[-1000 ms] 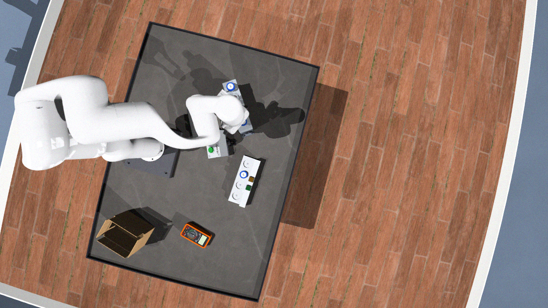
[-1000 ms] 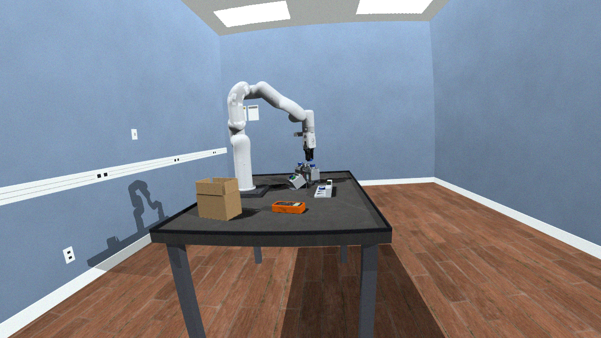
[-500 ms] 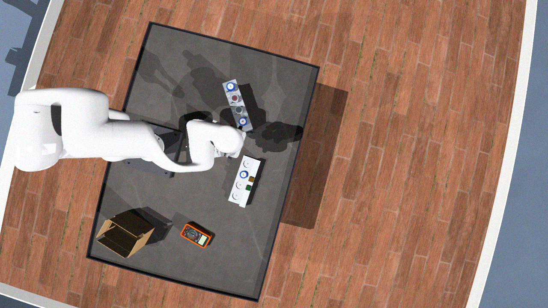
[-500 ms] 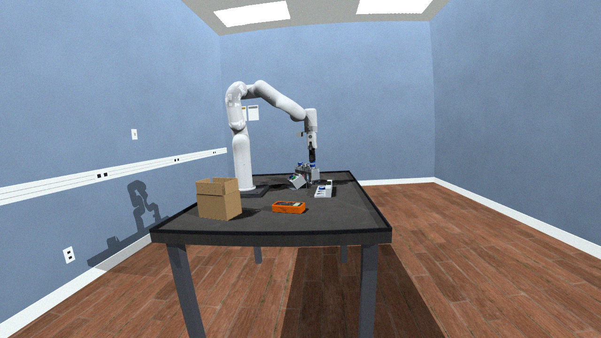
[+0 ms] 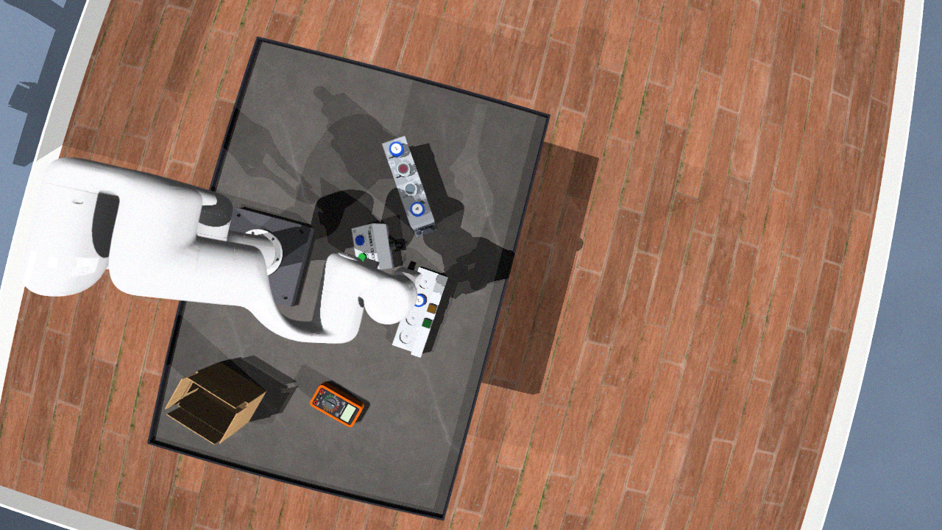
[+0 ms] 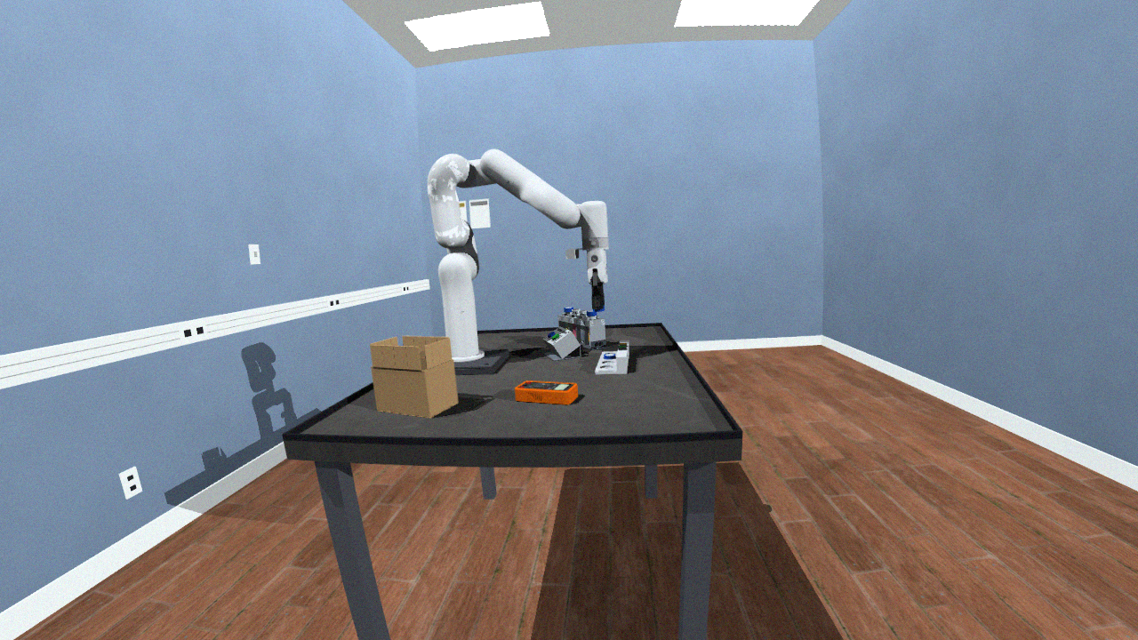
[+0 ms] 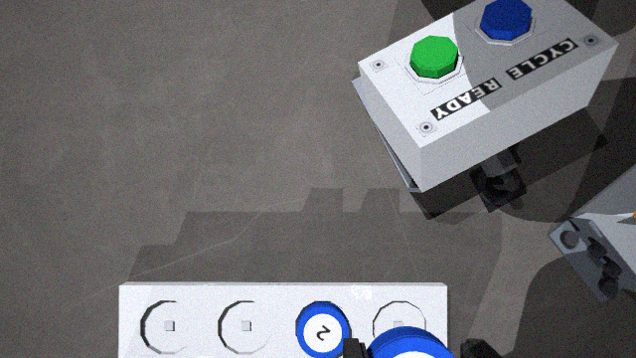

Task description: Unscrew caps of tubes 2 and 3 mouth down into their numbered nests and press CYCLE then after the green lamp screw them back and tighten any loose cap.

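The blue cycle key lies 16 cm behind my hand, 8 cm to the left of it and 11 cm below it. Also, from my hand: green ready key 14 cm behind, 4 cm to the left, 11 cm below; raised table edge 24 cm ahead, 2 cm to the right, 17 cm below; key housing 13 cm behind, 6 cm to the left, 12 cm below.
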